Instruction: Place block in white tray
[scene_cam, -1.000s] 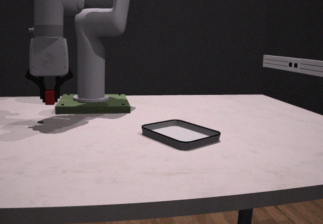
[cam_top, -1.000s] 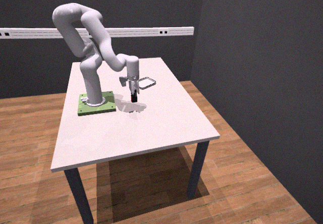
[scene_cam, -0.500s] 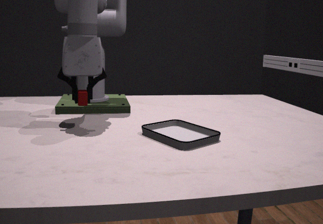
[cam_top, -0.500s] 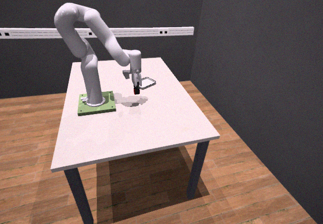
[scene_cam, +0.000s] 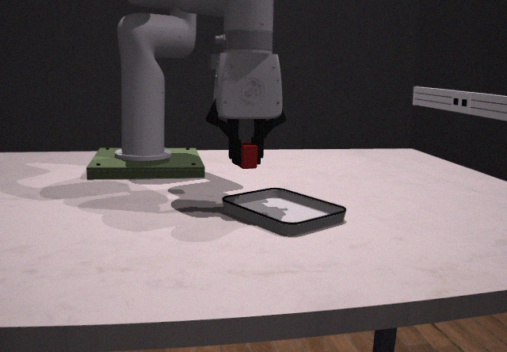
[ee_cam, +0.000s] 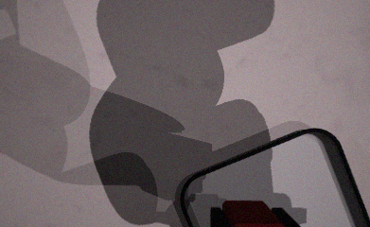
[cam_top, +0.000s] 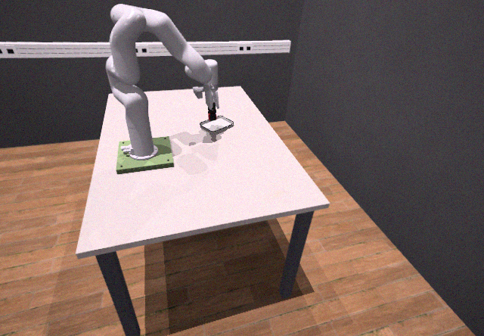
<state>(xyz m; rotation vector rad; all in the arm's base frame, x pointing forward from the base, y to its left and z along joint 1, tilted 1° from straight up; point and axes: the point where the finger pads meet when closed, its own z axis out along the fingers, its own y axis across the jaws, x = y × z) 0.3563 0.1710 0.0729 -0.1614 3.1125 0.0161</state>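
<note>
Now: hand 80 mm above the white tray, 50 mm to the right of it and 40 mm short of it. Round my hand: red block 10 mm below.
</note>
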